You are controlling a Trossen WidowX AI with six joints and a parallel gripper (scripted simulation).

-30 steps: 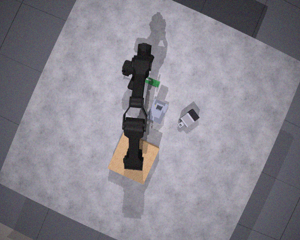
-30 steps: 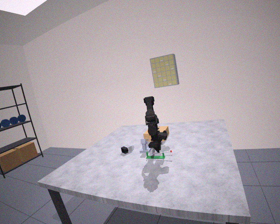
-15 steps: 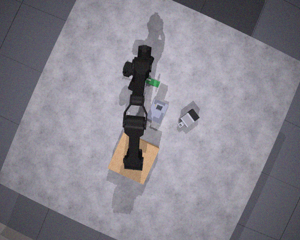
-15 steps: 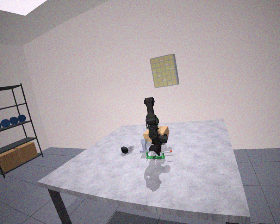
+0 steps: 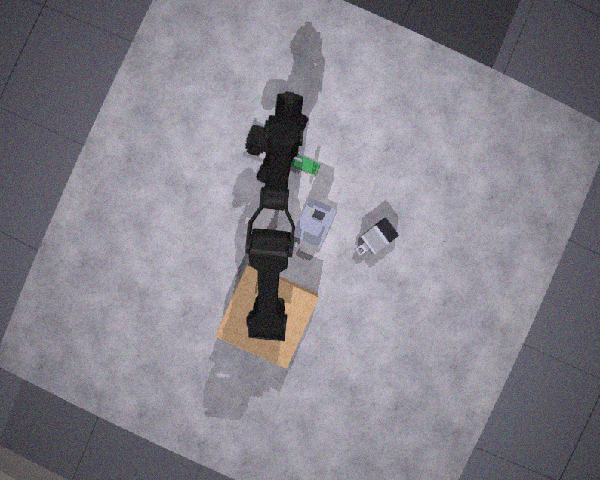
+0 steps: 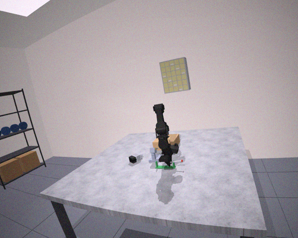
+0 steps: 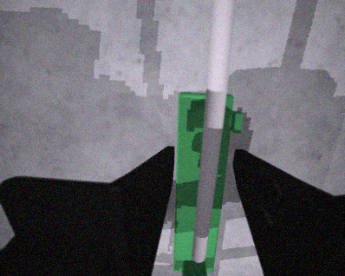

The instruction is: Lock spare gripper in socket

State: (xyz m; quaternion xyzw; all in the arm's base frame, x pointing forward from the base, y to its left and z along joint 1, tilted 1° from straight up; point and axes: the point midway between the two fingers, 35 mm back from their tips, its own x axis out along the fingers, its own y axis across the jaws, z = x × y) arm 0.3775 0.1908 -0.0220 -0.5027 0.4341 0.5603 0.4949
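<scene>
Right now the green cradle is 10 mm ahead of my gripper tip, 40 mm to the right of it and 10 mm above it. The rest, counted from my gripper tip: socket mount: 100 mm behind, 170 mm to the right, 30 mm above; spare gripper: 70 mm behind, 320 mm to the right.
</scene>
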